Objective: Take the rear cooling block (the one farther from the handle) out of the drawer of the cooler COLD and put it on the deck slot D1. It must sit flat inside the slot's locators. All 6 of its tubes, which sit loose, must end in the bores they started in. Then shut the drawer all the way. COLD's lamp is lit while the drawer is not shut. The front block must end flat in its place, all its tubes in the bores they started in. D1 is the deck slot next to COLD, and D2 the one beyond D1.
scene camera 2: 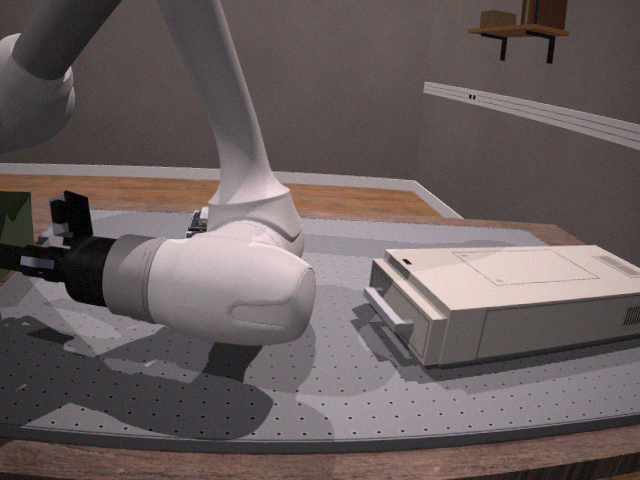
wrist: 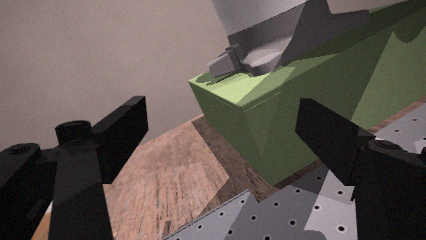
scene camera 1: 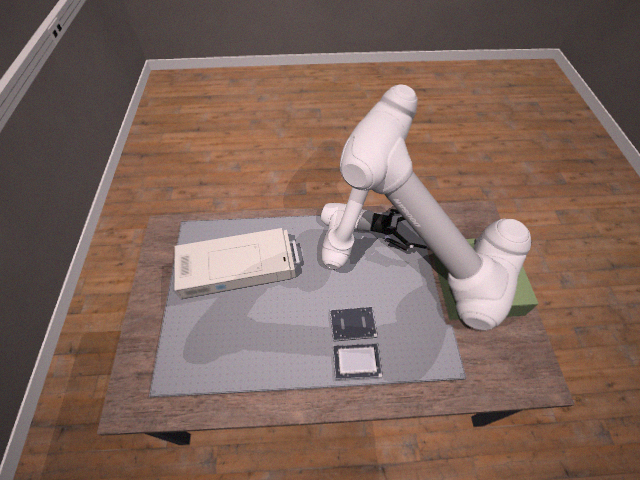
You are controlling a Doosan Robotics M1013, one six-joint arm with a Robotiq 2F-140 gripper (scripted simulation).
I see my gripper (wrist: 222, 114) and a cooler (scene camera 2: 464, 305).
The cooler is seen too in scene camera 1 (scene camera 1: 212, 266). The wrist view does not show the cooler: it is out of frame.
